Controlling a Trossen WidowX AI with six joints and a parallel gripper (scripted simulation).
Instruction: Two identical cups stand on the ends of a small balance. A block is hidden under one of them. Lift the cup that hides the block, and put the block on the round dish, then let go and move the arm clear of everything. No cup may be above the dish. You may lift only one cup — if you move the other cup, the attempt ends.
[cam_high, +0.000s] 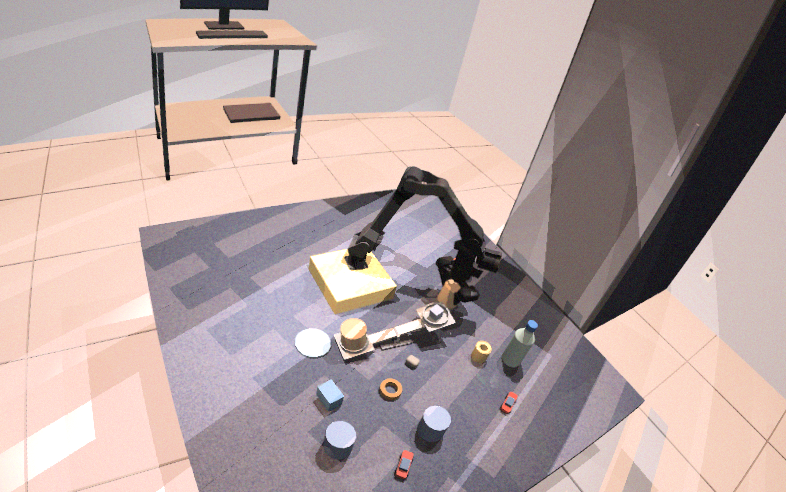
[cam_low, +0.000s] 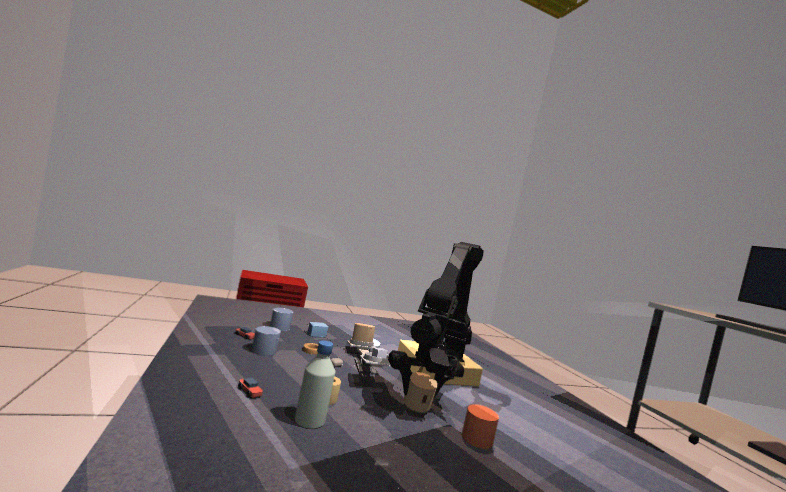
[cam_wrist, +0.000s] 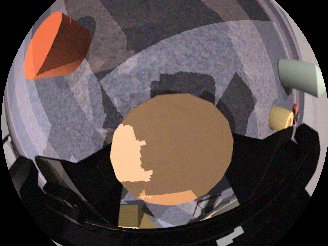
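The grey block is 9 cm ahead of my gripper tip, 12 cm to the right of it and 5 cm above it. The rest, counted from my gripper tip: yellow spool (23 cm ahead, 1 cm below); grey balance (10 cm ahead, 24 cm to the right); orange cylinder (10 cm behind, 12 cm to the left).
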